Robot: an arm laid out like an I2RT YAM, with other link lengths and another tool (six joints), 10 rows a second.
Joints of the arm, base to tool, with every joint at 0 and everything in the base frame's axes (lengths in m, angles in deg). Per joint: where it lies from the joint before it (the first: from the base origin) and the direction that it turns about. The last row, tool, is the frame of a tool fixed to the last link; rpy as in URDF.
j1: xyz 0 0 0.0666 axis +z
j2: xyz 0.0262 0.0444 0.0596 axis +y
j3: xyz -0.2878 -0.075 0 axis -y
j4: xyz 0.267 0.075 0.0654 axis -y
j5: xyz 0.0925 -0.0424 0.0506 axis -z
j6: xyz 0.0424 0 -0.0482 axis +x
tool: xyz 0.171 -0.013 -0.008 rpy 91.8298 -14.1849 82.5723
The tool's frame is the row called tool.
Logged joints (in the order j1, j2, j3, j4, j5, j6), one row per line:
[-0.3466 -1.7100 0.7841 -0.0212 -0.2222 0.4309]
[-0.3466 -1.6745 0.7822 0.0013 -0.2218 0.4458]
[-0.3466 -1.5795 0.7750 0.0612 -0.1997 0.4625]
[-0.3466 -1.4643 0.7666 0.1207 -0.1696 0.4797]
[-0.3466 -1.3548 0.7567 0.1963 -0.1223 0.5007]
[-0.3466 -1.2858 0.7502 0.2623 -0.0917 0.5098]
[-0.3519 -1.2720 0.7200 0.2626 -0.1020 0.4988]
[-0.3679 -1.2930 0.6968 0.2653 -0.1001 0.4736]
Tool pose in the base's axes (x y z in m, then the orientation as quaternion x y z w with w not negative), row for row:
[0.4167 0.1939 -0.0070 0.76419 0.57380 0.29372 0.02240]
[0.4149 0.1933 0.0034 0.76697 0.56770 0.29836 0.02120]
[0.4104 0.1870 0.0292 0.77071 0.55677 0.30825 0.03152]
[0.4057 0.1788 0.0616 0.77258 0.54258 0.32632 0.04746]
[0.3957 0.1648 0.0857 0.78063 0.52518 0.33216 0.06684]
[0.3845 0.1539 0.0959 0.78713 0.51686 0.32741 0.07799]
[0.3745 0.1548 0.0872 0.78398 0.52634 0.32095 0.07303]
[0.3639 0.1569 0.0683 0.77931 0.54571 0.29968 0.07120]
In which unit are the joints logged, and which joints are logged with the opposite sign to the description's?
The joints are logged in radians. Opposite sign: j1, j2, j4.
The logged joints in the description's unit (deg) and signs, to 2 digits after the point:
[19.86 97.98 44.93 1.21 -12.73 24.69]
[19.86 95.94 44.82 -0.07 -12.71 25.54]
[19.86 90.50 44.40 -3.51 -11.44 26.50]
[19.86 83.90 43.92 -6.92 -9.72 27.48]
[19.86 77.62 43.36 -11.25 -7.01 28.69]
[19.86 73.67 42.98 -15.03 -5.25 29.21]
[20.16 72.88 41.25 -15.05 -5.84 28.58]
[21.08 74.08 39.92 -15.20 -5.74 27.14]

